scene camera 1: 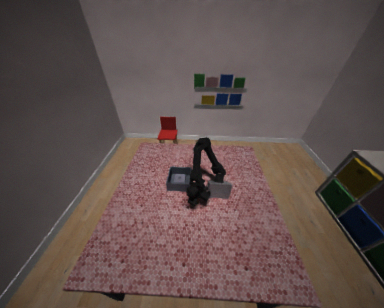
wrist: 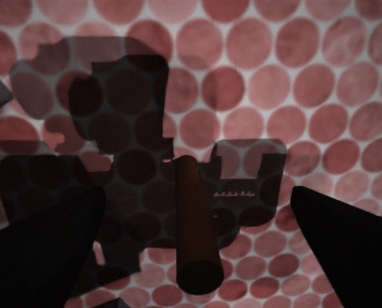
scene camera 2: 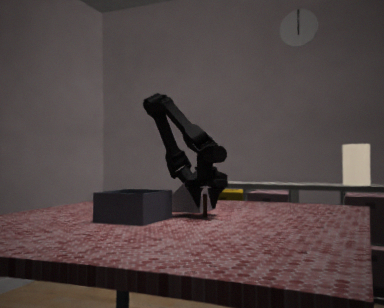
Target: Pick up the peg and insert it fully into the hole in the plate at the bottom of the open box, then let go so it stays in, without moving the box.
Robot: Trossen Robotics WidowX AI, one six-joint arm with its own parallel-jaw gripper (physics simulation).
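Places are measured from the arm's base along level axes (x ahead, y left, z up), in millimetres.
Where they show: gripper, between the fingertips: (scene camera 1: pixel 197 201) (wrist: pixel 199 195) (scene camera 2: pixel 205 207); arm's base, origin of its link: (scene camera 1: pixel 219 182).
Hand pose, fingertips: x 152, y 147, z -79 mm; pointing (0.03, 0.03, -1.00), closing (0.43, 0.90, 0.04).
Note:
Things, the pixels of their top centre, and the offset from my fingertips. Level surfaces: height alone.
- brown cylindrical peg, centre of its top: (wrist: pixel 200 278) (scene camera 2: pixel 205 194) dx -2, dy -4, dz +46 mm
- dark grey open box, centre of its top: (scene camera 2: pixel 134 191) (scene camera 1: pixel 179 174) dx +178, dy -182, dz +64 mm
- pale plate, centre of its top: (scene camera 1: pixel 179 177) dx +178, dy -182, dz +27 mm
- table, height of its surface: dz -34 mm
The brown cylindrical peg (scene camera 2: pixel 204 206) (wrist: pixel 196 220) stands upright on the patterned table, to the right of the box in scene camera 2. My gripper (scene camera 1: pixel 198 203) (scene camera 2: pixel 205 207) (wrist: pixel 199 195) is open and points down. Its fingertips are on either side of the peg's upper part, with gaps on both sides in the wrist view. The dark grey open box (scene camera 1: pixel 178 188) (scene camera 2: pixel 117 207) stands upright on the table. The pale plate (scene camera 1: pixel 175 180) with a small dark hole shows at its bottom in scene camera 1. The peg cannot be made out there.
A light grey block (scene camera 1: pixel 220 190) (scene camera 2: pixel 182 202) stands on the table (scene camera 1: pixel 190 250) (scene camera 2: pixel 280 250) beside the arm, to the right of the box. A red chair (scene camera 1: pixel 168 134), wall shelves (scene camera 1: pixel 220 89) and a cabinet with coloured drawers stand beyond the table.

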